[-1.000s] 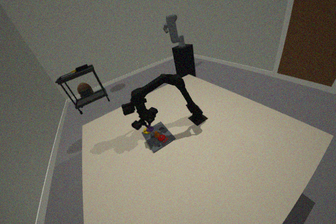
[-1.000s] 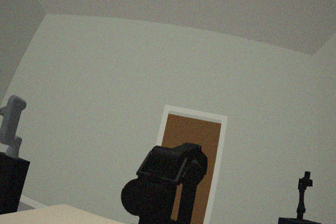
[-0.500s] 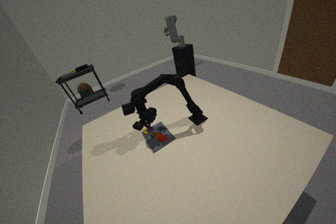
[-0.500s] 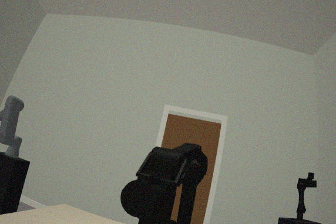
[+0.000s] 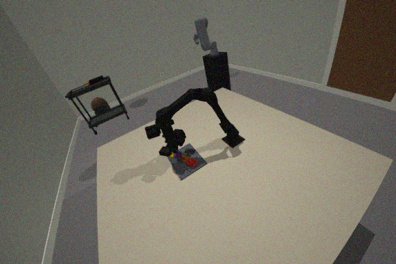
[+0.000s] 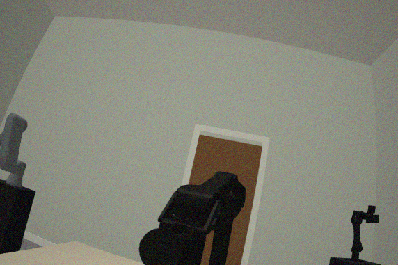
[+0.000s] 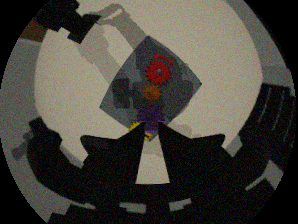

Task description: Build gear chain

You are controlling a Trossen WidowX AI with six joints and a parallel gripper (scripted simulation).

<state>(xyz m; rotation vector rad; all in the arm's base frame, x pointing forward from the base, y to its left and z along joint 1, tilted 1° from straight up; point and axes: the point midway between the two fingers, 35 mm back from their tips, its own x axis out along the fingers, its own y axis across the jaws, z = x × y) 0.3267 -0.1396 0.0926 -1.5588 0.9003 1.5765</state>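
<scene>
Now: the orange gear 20 mm behind my gripper tip, 40 mm to the left of it and 40 mm below it. The rest, counted from my gripper tip: yellow gear (50 mm to the right, 50 mm below); red gear (30 mm behind, 80 mm to the left, 50 mm below); purple gear (10 mm below).
</scene>
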